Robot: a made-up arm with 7 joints.
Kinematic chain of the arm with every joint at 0, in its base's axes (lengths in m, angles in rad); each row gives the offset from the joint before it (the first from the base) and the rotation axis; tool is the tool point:
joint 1: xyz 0 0 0.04 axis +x
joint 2: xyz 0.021 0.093 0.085 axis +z
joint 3: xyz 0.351 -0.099 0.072 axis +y
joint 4: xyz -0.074 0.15 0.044 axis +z
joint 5: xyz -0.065 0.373 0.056 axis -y
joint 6: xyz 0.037 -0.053 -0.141 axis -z
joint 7: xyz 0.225 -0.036 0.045 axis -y
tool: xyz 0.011 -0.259 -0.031
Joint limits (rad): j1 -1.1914..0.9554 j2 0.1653..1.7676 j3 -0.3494..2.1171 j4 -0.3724..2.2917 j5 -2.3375..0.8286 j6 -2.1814..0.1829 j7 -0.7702..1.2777
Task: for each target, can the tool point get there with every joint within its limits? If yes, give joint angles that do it. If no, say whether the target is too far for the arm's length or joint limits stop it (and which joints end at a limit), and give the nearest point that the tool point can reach.
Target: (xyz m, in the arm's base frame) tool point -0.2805 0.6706 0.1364
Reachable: yes | joints -0.8817 1.0665 1.4452 1.2354 -0.5738 -1.2812 0.2378
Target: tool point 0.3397 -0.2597 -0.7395
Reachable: no: joint limits stop it (at a limit: joint 1, joint 3, joint 4, joint 5) | nearest point 0.3225 -0.0726 -0.6339 | short by 0.216 m
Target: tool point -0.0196 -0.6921 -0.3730
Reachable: no: joint limits stop it (at a limit: joint 1, joint 2, joint 4, joint 5, joint 6) | nearest point 0.0432 -0.5285 -0.1979 | short by 0.248 m
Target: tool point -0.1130 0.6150 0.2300
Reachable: yes | joints -1.0108 1.5078 1.6662 1.2100 -1.2261 -1.0285 -0.0278
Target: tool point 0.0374 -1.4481 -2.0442
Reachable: no: too far | nearest point 0.0290 -0.0089 -0.7532 | short by 1.933 m
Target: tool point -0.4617 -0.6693 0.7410
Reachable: no: joint limits stop it (at a limit: joint 1, joint 2, joint 5, joint 6) | nearest point -0.4180 -0.5837 0.7134 | short by 0.100 m
